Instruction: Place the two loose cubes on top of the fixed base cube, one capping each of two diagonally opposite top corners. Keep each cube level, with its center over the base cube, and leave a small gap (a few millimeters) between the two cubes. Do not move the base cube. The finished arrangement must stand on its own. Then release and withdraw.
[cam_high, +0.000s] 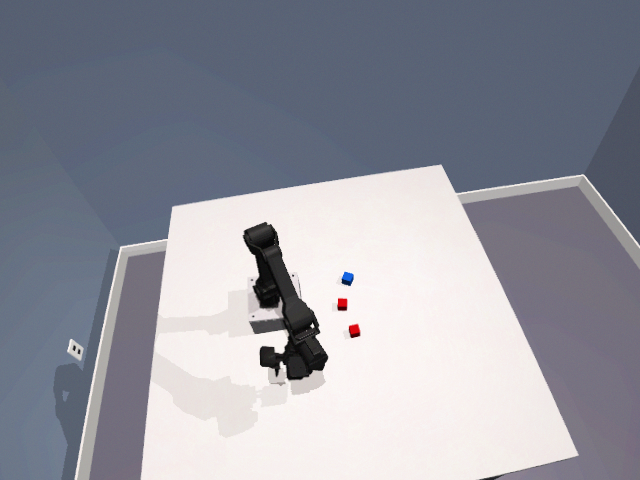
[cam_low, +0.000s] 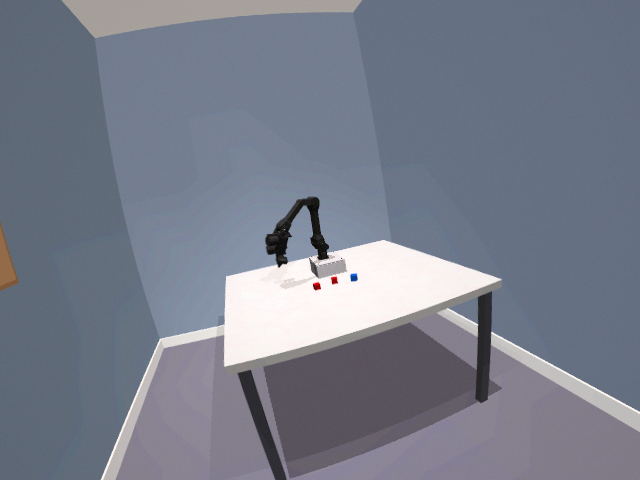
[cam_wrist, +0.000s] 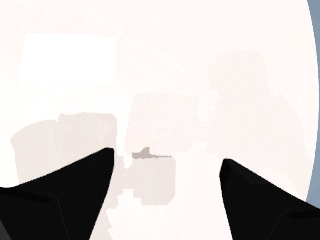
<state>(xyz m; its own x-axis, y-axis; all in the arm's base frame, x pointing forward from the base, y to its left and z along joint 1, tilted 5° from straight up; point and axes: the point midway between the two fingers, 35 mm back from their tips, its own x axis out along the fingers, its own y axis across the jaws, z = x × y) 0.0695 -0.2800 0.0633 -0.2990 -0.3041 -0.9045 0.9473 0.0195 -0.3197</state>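
The blue base cube is 220 mm ahead of my gripper tip, 400 mm to the left of it and 110 mm below it.
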